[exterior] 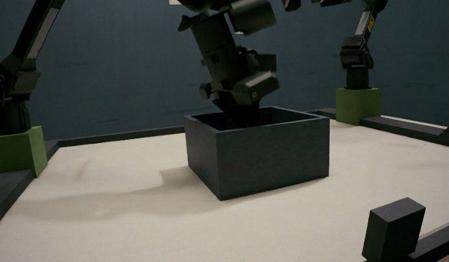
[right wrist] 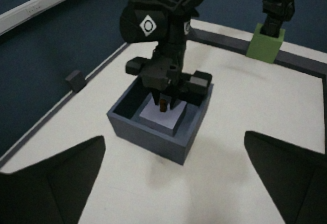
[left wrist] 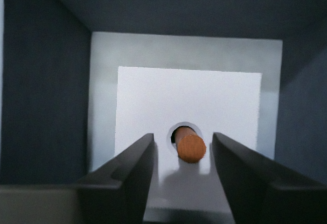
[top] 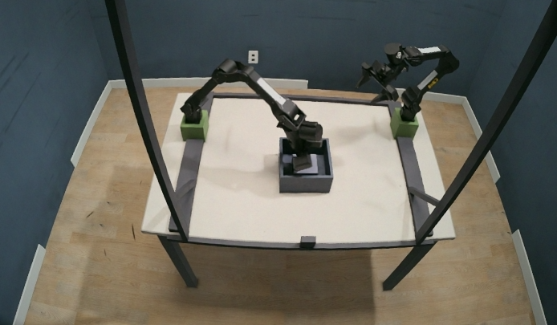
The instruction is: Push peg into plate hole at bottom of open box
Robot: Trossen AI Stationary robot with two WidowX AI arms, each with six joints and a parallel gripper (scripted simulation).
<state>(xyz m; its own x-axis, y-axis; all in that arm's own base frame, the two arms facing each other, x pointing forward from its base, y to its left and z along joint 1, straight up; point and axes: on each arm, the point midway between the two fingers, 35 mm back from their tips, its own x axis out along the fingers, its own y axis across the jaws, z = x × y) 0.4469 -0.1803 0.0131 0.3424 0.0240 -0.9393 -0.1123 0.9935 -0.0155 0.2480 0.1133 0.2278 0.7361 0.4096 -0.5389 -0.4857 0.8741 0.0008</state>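
Right now my left hand is 6 cm above the brown peg and 1 cm to the left of it. The rest, counted from my left hand: grey plate (6 cm below, 1 cm to the right); box (8 cm below, 1 cm to the right).
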